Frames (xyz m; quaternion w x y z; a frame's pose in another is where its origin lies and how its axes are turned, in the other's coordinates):
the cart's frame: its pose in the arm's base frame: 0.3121 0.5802 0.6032 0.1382 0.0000 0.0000 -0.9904
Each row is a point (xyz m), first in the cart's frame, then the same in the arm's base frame.
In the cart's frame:
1: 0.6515 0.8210 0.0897
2: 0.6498 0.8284 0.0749
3: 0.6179 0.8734 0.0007
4: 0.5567 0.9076 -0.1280
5: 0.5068 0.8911 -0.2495
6: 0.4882 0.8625 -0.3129
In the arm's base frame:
1: -0.0898 -0.3878 0.6929
2: -0.0861 -0.3944 0.6781
3: -0.0431 -0.4290 0.6039
4: 0.0251 -0.4451 0.4752
5: 0.0686 -0.4156 0.3537
6: 0.0787 -0.3830 0.2903

